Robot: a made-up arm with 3 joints. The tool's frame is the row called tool. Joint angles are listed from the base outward. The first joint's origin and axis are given. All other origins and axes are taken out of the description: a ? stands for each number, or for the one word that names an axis. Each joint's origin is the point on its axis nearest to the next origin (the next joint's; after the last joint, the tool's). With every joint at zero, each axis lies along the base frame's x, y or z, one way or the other. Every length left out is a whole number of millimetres.
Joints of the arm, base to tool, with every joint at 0 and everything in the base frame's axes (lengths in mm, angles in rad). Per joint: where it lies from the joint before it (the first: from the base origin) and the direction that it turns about. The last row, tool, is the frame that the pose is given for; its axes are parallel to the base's.
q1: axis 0 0 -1 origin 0 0 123
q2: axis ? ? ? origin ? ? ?
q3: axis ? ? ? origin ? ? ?
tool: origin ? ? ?
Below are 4 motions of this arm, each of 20 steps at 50 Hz.
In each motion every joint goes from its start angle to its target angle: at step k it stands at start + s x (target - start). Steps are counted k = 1, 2, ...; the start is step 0. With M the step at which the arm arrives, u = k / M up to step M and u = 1 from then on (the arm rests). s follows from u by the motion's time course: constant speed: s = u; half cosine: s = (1 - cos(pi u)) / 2; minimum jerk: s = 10 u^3 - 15 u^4 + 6 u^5.
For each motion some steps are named. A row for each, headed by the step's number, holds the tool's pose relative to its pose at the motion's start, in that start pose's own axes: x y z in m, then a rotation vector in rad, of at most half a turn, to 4 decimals.
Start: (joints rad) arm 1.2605 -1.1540 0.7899
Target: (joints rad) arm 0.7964 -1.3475 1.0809
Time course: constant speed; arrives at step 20
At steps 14, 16, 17, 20:
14: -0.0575 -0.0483 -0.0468 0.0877 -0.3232 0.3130
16: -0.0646 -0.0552 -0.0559 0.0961 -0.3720 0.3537
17: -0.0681 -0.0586 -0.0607 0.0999 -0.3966 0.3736
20: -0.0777 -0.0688 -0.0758 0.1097 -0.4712 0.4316

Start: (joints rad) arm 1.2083 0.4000 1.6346
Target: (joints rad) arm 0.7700 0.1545 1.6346
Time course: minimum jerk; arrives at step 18
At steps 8, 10, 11, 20:
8: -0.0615 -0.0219 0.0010 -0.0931 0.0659 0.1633
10: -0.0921 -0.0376 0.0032 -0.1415 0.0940 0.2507
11: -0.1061 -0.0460 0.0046 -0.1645 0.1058 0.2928
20: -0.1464 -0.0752 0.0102 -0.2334 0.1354 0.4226

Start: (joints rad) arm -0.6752 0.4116 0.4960
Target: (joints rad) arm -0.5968 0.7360 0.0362
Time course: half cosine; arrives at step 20
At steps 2, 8, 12, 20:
2: 0.0007 -0.0008 -0.0004 0.0044 0.0066 -0.0130
8: 0.0077 -0.0120 -0.0080 0.0566 0.0977 -0.1829
12: 0.0106 -0.0232 -0.0180 0.0963 0.1920 -0.3445
20: 0.0089 -0.0353 -0.0314 0.1279 0.3050 -0.5218

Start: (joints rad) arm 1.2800 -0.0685 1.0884
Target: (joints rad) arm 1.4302 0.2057 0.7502
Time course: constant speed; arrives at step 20
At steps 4, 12, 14, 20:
4: 0.0101 -0.0012 0.0015 0.0471 0.0281 -0.0976
12: 0.0278 -0.0052 0.0015 0.1383 0.0899 -0.2927
14: 0.0316 -0.0064 0.0009 0.1605 0.1065 -0.3413
20: 0.0416 -0.0104 -0.0022 0.2259 0.1592 -0.4864

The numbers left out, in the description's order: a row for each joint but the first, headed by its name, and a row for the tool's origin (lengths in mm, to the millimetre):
q2: axis 0 1 0, xyz -263 -238 0
q3: axis 0 0 1, xyz -30 0 -1
tool: xyz 115 62 0

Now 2 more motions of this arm.
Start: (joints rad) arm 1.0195 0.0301 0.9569
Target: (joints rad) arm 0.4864 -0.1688 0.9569
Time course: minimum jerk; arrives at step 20
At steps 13, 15, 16, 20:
13: -0.0446 -0.1121 -0.0002 -0.1118 -0.1017 0.4077
15: -0.0475 -0.1328 -0.0001 -0.1267 -0.1238 0.4777
16: -0.0481 -0.1400 -0.0001 -0.1315 -0.1318 0.5019
20: -0.0487 -0.1492 0.0000 -0.1374 -0.1421 0.5327

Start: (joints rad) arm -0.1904 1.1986 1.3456
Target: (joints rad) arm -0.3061 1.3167 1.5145
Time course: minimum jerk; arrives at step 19
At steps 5, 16, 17, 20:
5: -0.0049 0.0009 0.0024 0.0109 0.0154 0.0248
16: -0.0407 0.0051 0.0238 0.0981 0.1221 0.1982
17: -0.0416 0.0052 0.0244 0.1004 0.1246 0.2022
20: -0.0420 0.0052 0.0247 0.1015 0.1258 0.2042

